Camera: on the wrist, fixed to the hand. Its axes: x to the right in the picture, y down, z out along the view.
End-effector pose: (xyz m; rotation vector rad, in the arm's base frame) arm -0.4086 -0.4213 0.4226 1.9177 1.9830 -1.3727
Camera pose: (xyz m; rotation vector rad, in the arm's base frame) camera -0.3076 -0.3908 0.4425 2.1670 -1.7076 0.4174
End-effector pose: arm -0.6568 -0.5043 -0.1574 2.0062 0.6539 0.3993
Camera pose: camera -0.6895 -0.4805 -0.0580 -0.7171 1.6332 -1.8127
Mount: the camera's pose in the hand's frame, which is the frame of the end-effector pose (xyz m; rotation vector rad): -0.0108 0.0677 -0.0826 0.2715 0.9310 2.9297
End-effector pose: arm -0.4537 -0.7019 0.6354 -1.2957 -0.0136 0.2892
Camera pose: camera -0.4638 -0.7661 0.5499 -0.0186 -2.4955 -1.7363
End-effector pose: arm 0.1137 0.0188 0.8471 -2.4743 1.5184 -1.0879
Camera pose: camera 0.0109 0.0179 0.8780 1.4932 2.0254 -0.7432
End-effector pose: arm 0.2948 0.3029 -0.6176 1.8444 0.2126 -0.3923
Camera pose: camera 0.3209 0.3614 -0.5315 0.6294 -1.7546 2.3302
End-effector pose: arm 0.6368 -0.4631 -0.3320 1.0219 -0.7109 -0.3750
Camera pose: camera 0.6838 -0.3707 -0.3039 -0.4862 -0.6438 2.5190
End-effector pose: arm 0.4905 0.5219 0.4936 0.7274 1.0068 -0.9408
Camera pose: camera 0.5187 0.6243 0.4783 1.7107 -0.3294 1.9604
